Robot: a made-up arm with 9 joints. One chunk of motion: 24 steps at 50 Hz.
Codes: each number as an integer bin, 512 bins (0 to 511) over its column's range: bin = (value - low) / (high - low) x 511, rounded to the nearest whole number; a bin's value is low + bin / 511 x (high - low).
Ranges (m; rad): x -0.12..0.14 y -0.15..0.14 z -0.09..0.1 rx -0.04..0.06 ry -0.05..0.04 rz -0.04..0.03
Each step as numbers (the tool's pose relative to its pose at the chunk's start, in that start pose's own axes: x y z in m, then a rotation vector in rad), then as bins.
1 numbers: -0.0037 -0.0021 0.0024 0.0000 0.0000 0.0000
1 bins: 229 261 249 204 284 292
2 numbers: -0.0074 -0.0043 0.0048 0.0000 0.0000 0.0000
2 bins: 221 257 255 204 284 292
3 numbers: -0.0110 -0.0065 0.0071 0.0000 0.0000 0.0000
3 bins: 214 253 261 204 284 292
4 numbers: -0.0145 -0.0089 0.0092 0.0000 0.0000 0.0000
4 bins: 207 249 267 204 284 292
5 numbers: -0.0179 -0.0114 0.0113 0.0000 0.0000 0.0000
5 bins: 201 244 272 204 284 292
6 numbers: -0.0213 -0.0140 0.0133 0.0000 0.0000 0.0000
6 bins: 194 240 278 204 284 292
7 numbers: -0.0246 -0.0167 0.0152 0.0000 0.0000 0.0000
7 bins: 187 235 283 204 284 292
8 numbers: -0.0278 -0.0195 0.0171 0.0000 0.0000 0.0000
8 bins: 181 230 288 204 284 292
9 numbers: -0.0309 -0.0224 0.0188 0.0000 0.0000 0.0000
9 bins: 175 225 293 204 284 292
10 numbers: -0.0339 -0.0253 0.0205 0.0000 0.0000 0.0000
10 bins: 169 220 297 204 284 292
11 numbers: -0.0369 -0.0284 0.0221 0.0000 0.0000 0.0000
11 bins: 163 214 301 204 284 292
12 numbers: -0.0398 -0.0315 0.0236 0.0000 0.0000 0.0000
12 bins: 158 209 306 204 284 292
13 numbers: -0.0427 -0.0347 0.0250 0.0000 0.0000 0.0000
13 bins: 152 203 309 204 284 292
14 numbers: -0.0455 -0.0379 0.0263 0.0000 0.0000 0.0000
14 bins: 146 198 313 204 284 292
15 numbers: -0.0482 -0.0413 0.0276 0.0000 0.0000 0.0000
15 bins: 141 192 316 204 284 292
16 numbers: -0.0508 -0.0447 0.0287 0.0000 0.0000 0.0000
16 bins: 136 186 319 204 284 292
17 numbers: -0.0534 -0.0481 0.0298 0.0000 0.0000 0.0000
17 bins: 131 180 322 204 284 292
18 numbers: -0.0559 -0.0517 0.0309 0.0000 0.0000 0.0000
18 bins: 126 173 325 204 284 292
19 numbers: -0.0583 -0.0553 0.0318 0.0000 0.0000 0.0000
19 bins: 121 167 328 204 284 292
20 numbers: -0.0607 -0.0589 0.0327 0.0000 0.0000 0.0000
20 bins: 117 161 330 204 284 292
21 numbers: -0.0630 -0.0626 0.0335 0.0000 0.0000 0.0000
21 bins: 112 154 332 204 284 292
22 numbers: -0.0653 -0.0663 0.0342 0.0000 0.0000 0.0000
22 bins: 108 147 334 204 284 292
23 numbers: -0.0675 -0.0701 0.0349 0.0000 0.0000 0.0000
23 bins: 103 141 336 204 284 292
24 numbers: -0.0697 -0.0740 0.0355 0.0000 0.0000 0.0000
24 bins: 99 134 338 204 284 292
